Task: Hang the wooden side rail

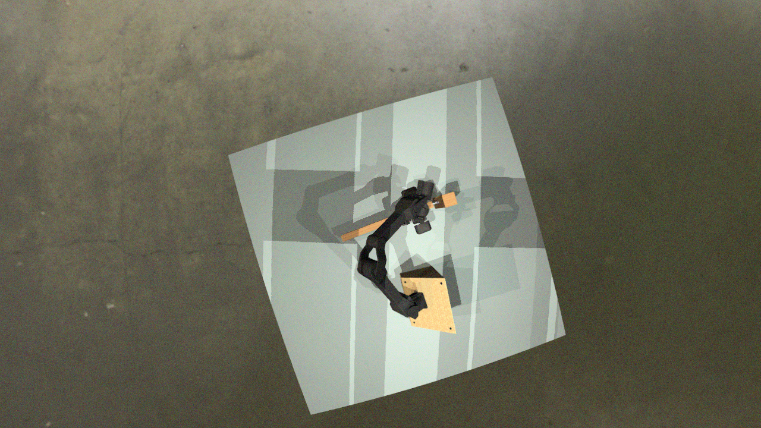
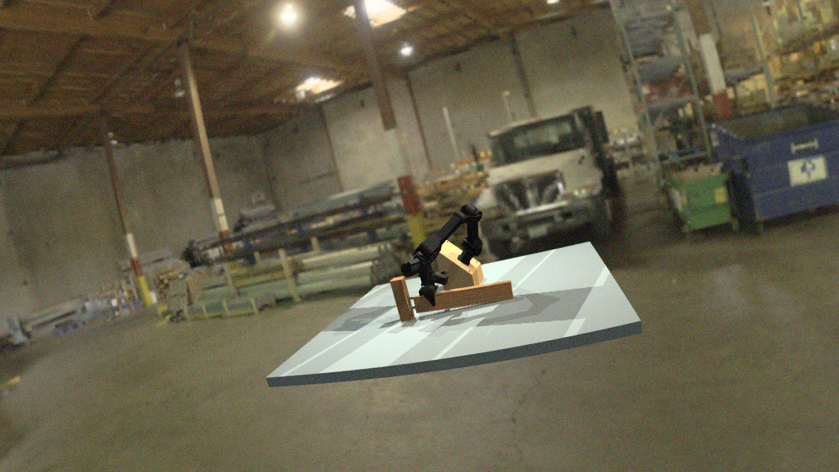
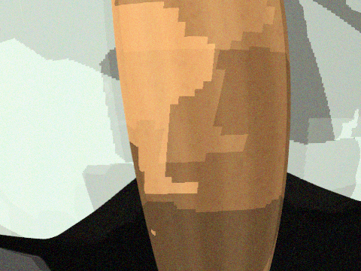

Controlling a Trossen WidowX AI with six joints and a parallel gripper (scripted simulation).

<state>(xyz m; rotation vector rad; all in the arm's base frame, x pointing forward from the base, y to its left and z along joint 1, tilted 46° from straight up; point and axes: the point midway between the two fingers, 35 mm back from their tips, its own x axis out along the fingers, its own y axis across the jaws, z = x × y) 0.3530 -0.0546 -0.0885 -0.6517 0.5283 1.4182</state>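
Now: gripper tip 13 cm to the left of the headboard post and 4 cm below it.
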